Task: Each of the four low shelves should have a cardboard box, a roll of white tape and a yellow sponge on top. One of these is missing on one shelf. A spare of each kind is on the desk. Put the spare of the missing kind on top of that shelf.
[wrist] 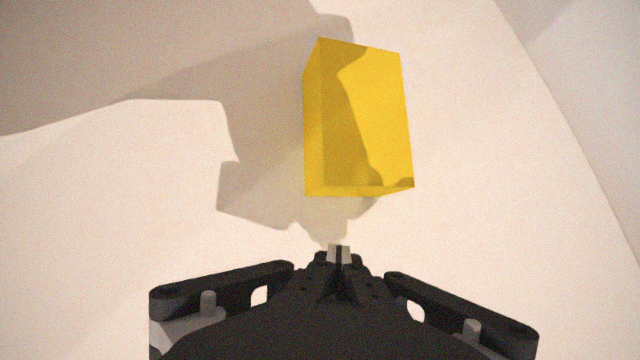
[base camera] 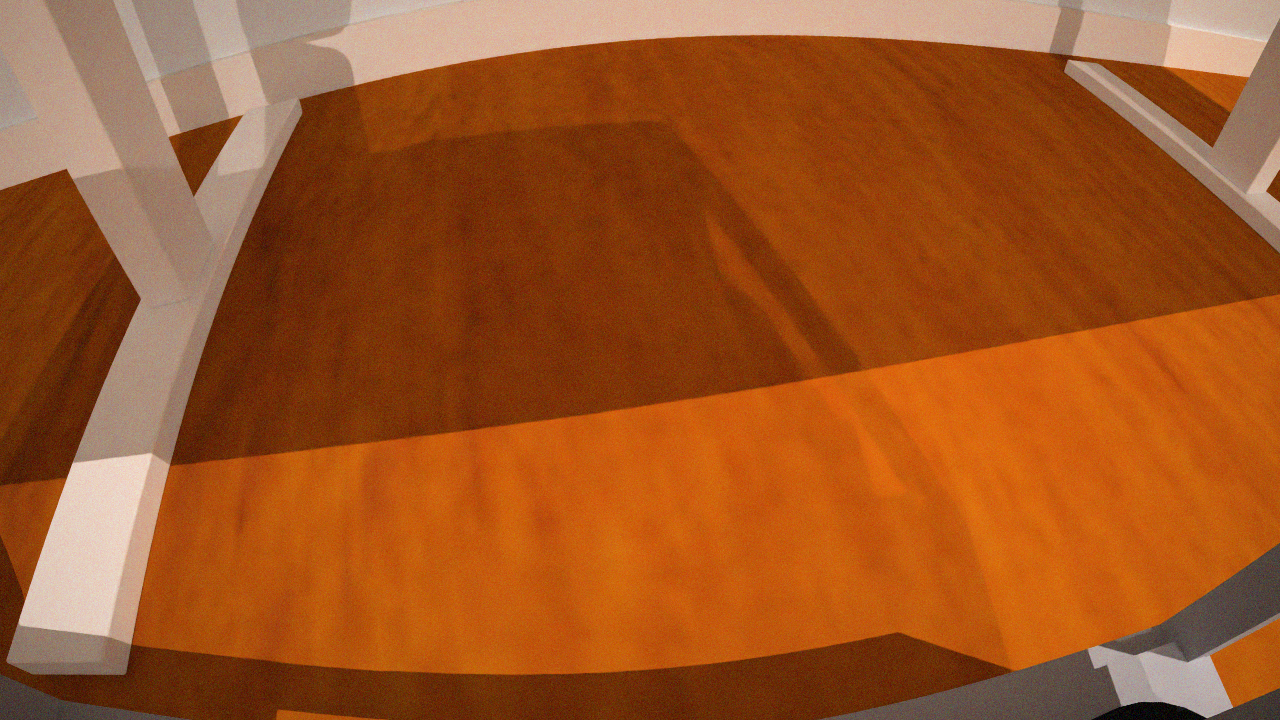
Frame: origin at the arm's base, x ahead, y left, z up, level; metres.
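Where they show: gripper, fingertip midpoint: (wrist: 337, 259).
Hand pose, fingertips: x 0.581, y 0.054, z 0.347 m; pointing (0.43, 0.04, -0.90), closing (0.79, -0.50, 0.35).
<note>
After its pixels a point has its place.
A yellow sponge (wrist: 361, 120) {x 0.627, y 0.128, z 0.368 m} lies on a pale white surface (wrist: 500, 210) {x 0.761, y 0.007, z 0.323 m} in the wrist view, partly in the shadow of the arm. My gripper (wrist: 337, 259) {x 0.581, y 0.054, z 0.347 m} is shut with its fingertips together and nothing between them. The fingertips appear below the sponge in the picture, apart from it. The cardboard box, the white tape and the low shelves do not show clearly in either view.
In the base camera view, a white leg with a long foot (base camera: 134, 385) stands at the left on the orange-brown wooden floor (base camera: 554, 537) {x 0.293, y 0.026, z -0.397 m}. Another white foot (base camera: 1163, 125) is at the upper right. A pale baseboard (base camera: 626, 19) {x 0.996, y -0.059, z -0.363 m} runs along the wall behind.
</note>
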